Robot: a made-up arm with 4 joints.
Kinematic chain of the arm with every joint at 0, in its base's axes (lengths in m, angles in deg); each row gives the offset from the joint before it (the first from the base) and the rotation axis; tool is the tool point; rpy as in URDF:
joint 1: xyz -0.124 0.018 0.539 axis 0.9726 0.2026 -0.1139
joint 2: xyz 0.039 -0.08 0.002 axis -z
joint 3: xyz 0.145 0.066 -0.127 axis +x
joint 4: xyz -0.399 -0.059 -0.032 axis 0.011 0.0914 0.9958
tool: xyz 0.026 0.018 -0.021 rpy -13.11 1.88 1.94
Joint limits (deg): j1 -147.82..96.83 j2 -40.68..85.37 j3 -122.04..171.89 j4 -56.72..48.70
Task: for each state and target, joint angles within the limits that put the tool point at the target. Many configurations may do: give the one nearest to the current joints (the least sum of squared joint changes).
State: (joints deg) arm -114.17 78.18 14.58 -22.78
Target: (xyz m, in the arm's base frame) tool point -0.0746 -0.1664 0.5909
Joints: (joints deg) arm -147.63 71.79 -25.51 -33.30
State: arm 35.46 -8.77 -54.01 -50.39
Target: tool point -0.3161 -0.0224 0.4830
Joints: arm 23.34 -3.09 -94.53 -56.72
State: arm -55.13 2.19 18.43 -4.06
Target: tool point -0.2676 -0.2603 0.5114
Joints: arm -46.84 -36.03 25.45 16.17
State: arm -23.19 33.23 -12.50 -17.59
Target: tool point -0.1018 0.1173 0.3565
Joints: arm -15.20 84.51 -24.21 -17.54
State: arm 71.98 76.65 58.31 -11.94
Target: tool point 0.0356 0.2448 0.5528
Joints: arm 63.56 85.37 105.40 -46.13
